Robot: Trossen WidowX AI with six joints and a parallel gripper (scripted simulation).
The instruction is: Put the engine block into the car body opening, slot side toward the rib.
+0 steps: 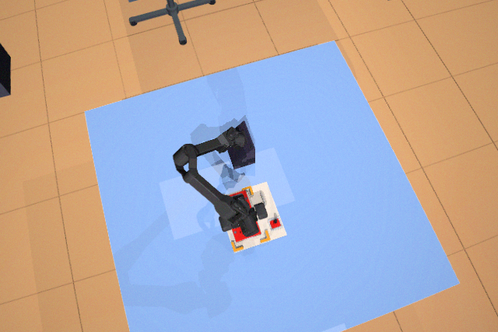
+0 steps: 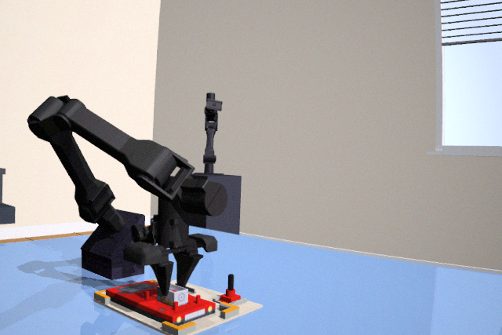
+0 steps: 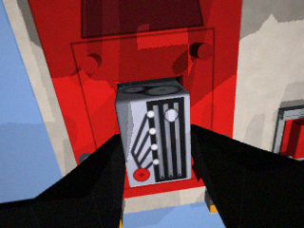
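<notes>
Now: gripper tip 1 cm above the grey engine block. The rest, counted from my gripper tip: dark peg (13 cm to the left, 3 cm ahead, 1 cm below).
</notes>
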